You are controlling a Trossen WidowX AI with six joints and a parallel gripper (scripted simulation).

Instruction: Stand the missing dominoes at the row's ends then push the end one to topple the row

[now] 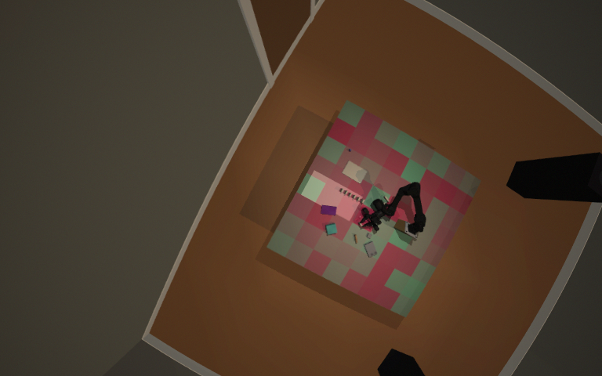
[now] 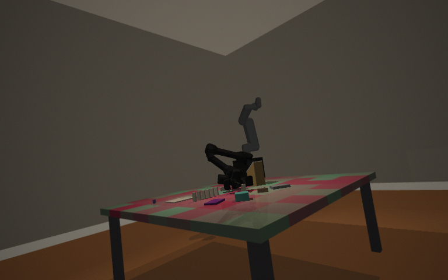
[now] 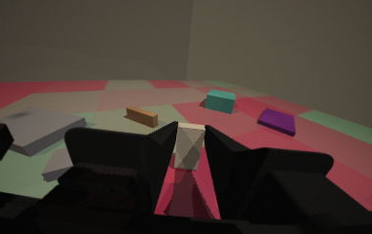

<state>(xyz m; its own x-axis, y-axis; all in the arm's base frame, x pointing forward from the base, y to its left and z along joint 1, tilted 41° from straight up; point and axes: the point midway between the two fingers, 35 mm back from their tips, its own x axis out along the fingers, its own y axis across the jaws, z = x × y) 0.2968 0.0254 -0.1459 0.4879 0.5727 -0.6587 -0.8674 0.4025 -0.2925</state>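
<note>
My gripper tip is now 11 cm to the right of the brown block, 4 cm above it and 3 cm past it. The rest, counted from my gripper tip: grey slab (18 cm behind, 13 cm to the left, 4 cm below); then teal block (17 cm ahead, 13 cm to the left, 3 cm below); then beige card (33 cm to the right, 22 cm ahead, 5 cm below).
</note>
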